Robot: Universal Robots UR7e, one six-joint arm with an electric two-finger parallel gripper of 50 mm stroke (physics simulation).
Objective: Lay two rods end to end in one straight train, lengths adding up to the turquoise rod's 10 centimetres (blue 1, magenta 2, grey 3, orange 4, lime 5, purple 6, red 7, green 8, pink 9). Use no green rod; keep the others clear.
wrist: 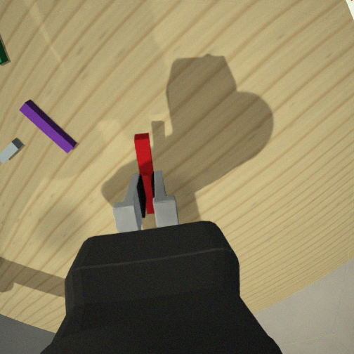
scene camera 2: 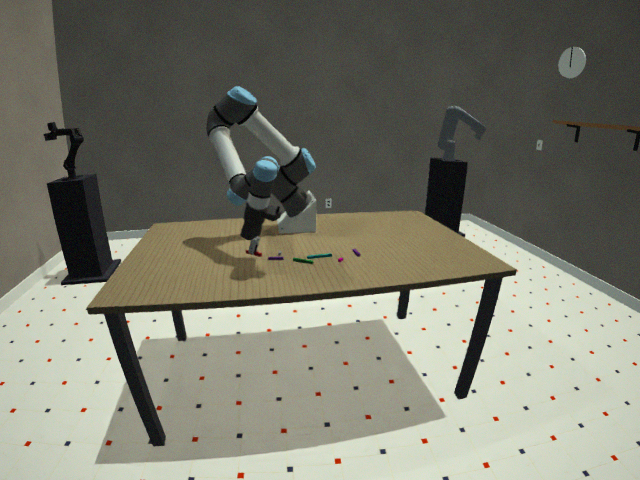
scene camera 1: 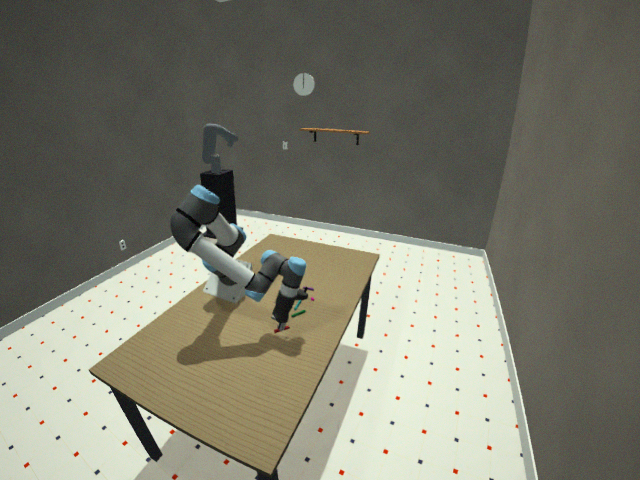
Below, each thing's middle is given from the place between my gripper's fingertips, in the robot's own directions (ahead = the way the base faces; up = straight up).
Now: hand right at the red rod [wrist: 141, 140].
